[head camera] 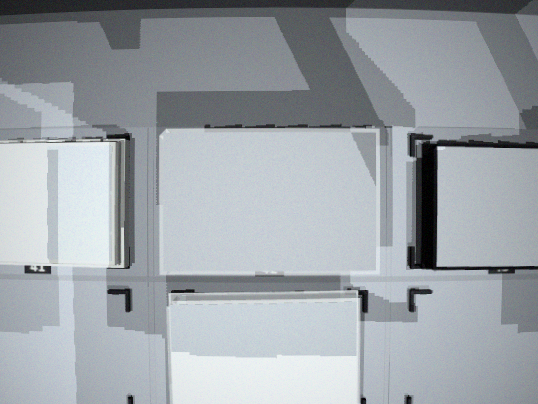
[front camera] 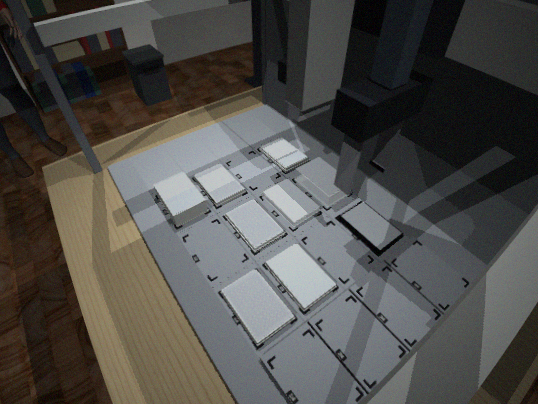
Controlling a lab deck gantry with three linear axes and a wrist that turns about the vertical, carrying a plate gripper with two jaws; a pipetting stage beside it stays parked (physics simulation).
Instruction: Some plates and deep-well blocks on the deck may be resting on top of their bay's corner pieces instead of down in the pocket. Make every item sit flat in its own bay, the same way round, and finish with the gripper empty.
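Seen in the pictures: gripper, fingertip midpoint: (front camera: 360,177); robot's base, link origin: (front camera: 156,196).
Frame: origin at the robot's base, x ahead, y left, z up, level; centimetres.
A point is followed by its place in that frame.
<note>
My gripper (front camera: 361,178) {x 35.8, y 31.9, z 15.7 cm} hangs behind and right of the row-four item; its jaws look apart with no item between them, though the far jaw is dim. A pale item (front camera: 317,181) {x 23.5, y 33.6, z 4.2 cm} (head camera: 270,200) {x 22.8, y 36.5, z 4.2 cm} looks square to its bay and covers its corner pieces; its seating is unclear. The pale plate (front camera: 292,202) {x 23.6, y 25.7, z 1.7 cm} (head camera: 265,380) {x 22.5, y 24.9, z 1.7 cm} below it in the head view sits slightly left and askew, over its upper left corner piece. A pale plate (front camera: 284,154) {x 7.9, y 35.7, z 1.6 cm} (head camera: 80,200) {x 10.5, y 36.5, z 1.7 cm} and a black-sided block (front camera: 371,226) {x 40.1, y 35.6, z 1.7 cm} (head camera: 490,207) {x 37.2, y 36.0, z 1.7 cm} lie within their visible corners. The gripper is outside the head view.
A tall white block (front camera: 182,197) {x 8.6, y 4.3, z 4.2 cm} and pale plates (front camera: 220,185) {x 7.9, y 14.7, z 1.4 cm} (front camera: 255,225) {x 23.9, y 14.6, z 1.4 cm} (front camera: 301,276) {x 40.0, y 14.7, z 1.4 cm} (front camera: 257,307) {x 40.0, y 3.9, z 1.4 cm} stand on the deck (front camera: 175,150) {x -14.8, y 11.9, z 0.0 cm}. The parked pipetting stage (front camera: 320,55) is behind. Several bays with black corner pieces are unoccupied.
</note>
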